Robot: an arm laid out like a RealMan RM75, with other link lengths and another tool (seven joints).
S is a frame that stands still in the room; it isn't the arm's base.
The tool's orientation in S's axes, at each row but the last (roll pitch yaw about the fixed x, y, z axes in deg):
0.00 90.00 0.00
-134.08 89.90 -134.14
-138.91 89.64 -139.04
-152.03 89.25 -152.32
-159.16 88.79 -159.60
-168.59 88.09 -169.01
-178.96 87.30 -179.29
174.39 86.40 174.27
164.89 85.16 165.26
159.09 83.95 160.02
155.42 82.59 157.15
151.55 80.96 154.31
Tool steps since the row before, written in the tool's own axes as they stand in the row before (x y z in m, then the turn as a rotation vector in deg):
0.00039 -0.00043 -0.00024 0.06 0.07 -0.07
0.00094 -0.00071 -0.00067 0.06 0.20 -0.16
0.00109 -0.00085 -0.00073 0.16 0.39 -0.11
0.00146 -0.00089 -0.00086 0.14 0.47 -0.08
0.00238 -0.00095 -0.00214 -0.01 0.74 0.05
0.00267 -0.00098 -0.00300 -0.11 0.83 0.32
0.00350 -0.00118 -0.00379 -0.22 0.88 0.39
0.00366 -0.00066 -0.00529 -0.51 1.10 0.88
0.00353 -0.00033 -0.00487 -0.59 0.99 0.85
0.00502 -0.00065 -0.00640 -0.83 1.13 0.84
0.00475 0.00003 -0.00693 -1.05 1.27 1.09
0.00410 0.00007 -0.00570 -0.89 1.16 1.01
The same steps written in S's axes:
-0.00024 -0.00043 -0.00039 -0.07 0.07 -0.06
-0.00067 -0.00071 -0.00094 -0.16 0.20 -0.06
-0.00074 -0.00085 -0.00108 -0.11 0.39 -0.16
-0.00088 -0.00089 -0.00144 -0.08 0.47 -0.14
-0.00219 -0.00095 -0.00233 0.06 0.74 0.00
-0.00309 -0.00097 -0.00256 0.33 0.83 0.09
-0.00396 -0.00116 -0.00332 0.40 0.88 0.20
-0.00551 -0.00063 -0.00333 0.91 1.10 0.46
-0.00514 -0.00029 -0.00313 0.89 0.98 0.54
-0.00686 -0.00058 -0.00439 0.90 1.11 0.79
-0.00744 0.00004 -0.00390 1.17 1.25 0.98
-0.00622 0.00005 -0.00326 1.08 1.15 0.83

